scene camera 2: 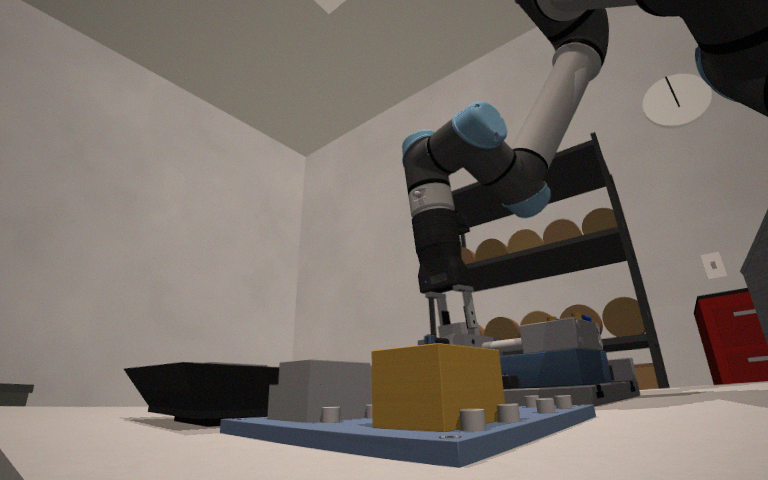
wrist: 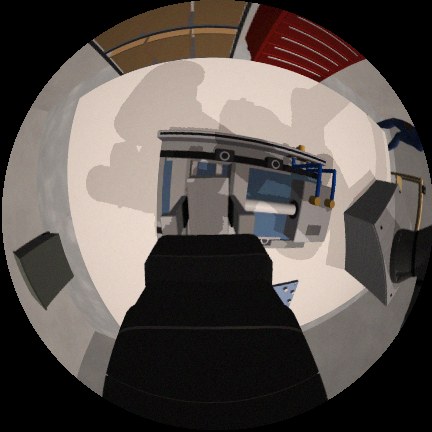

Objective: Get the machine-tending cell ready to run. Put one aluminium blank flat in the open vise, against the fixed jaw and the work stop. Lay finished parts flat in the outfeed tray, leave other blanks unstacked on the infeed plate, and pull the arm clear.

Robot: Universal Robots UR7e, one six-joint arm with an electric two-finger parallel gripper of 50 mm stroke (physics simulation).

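Frame: origin at the arm's base, x back, y left, z down, level; millimetres.
Where they show: gripper, fingertip midpoint: (scene camera 2: 459, 330) (wrist: 207, 204); arm's base, link origin: (wrist: 398, 255).
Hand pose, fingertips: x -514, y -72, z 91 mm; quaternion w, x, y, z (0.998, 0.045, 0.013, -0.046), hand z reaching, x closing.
Note:
Each offset is from my fingertips to the top centre of the thing. "spot": to the spot under its first point.
My gripper (scene camera 2: 451, 318) (wrist: 207, 204) points down at the vise {dx +66, dy -3, dz +11 mm} (scene camera 2: 555, 369) (wrist: 314, 215) and is shut on a grey blank {dx +0, dy -1, dz -13 mm} (wrist: 207, 200). In the wrist view the blank lies between the two fingers, over the vise's jaw area. Its underside and its contact with the fixed jaw and work stop are hidden. A grey stepped block {dx +132, dy +349, dz +67 mm} (scene camera 2: 322, 390) and a yellow block {dx +222, dy +341, dz +66 mm} (scene camera 2: 434, 387) stand apart on the blue infeed plate {dx +172, dy +301, dz +102 mm} (scene camera 2: 339, 440) (wrist: 286, 291). The black outfeed tray {spot: dx +76, dy +405, dz +85 mm} (scene camera 2: 209, 390) is at the left in the scene view; its inside is hidden.
Blue handles with brass-coloured ends (wrist: 320, 182) stand at the vise's right end in the wrist view. Short grey pins {dx +250, dy +358, dz +94 mm} (scene camera 2: 472, 419) rise from the infeed plate. A dark grey box-like housing (wrist: 372, 225) is at the right. A shelf rack (scene camera 2: 637, 283) and a red cabinet (scene camera 2: 724, 333) stand behind.

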